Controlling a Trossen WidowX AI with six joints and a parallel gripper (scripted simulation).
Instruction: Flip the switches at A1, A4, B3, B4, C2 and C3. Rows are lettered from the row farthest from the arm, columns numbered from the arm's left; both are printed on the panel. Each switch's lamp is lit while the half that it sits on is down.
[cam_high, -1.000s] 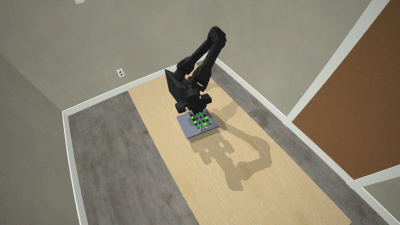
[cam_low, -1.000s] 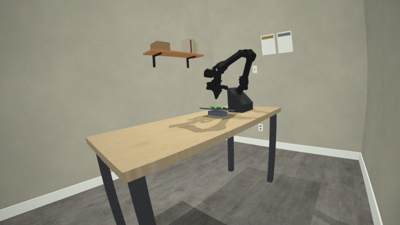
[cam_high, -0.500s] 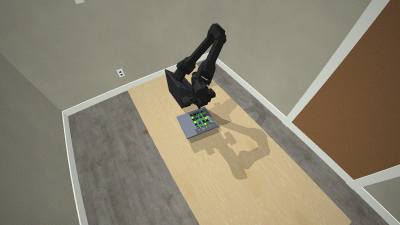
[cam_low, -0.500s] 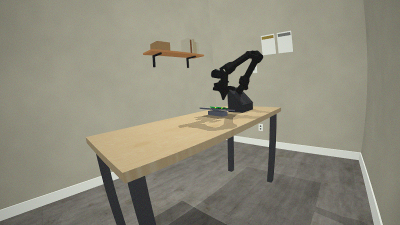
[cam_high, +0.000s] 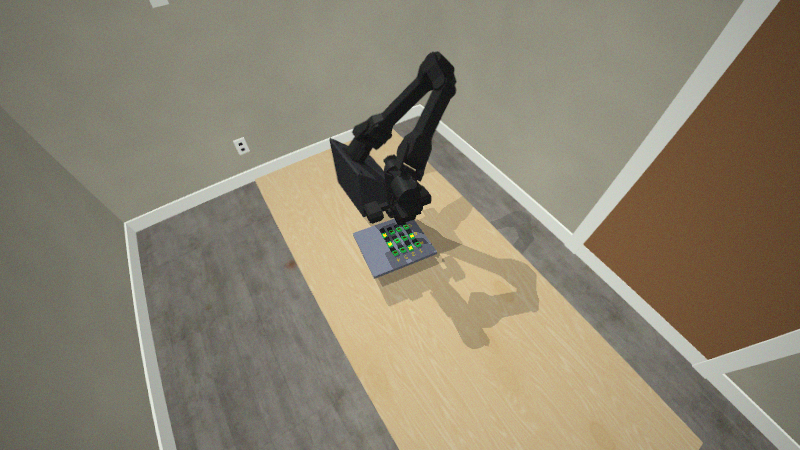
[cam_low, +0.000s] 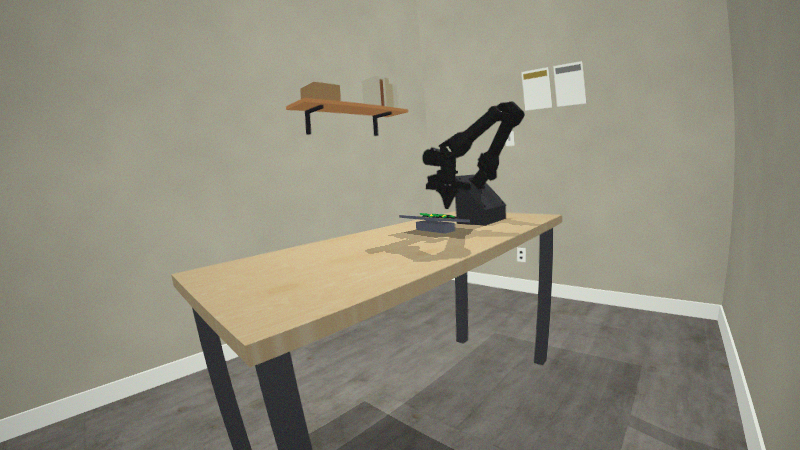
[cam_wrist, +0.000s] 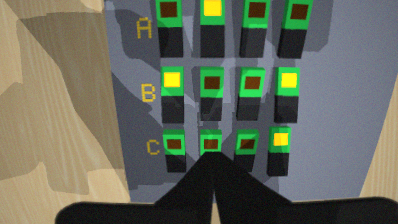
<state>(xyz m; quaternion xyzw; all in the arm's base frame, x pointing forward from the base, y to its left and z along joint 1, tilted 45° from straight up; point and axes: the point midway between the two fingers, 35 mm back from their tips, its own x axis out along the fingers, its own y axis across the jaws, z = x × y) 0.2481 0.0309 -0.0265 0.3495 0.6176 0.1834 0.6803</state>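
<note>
Now: hand 4 cm short of the switch B2, 1 cm to the left of it and 5 cm above it. Also, from my hand: switch B1 (4 cm ahead, 2 cm to the left, 5 cm below); then switch B4 (3 cm ahead, 5 cm to the right, 5 cm below); then switch B3 (3 cm ahead, 3 cm to the right, 5 cm below).
</note>
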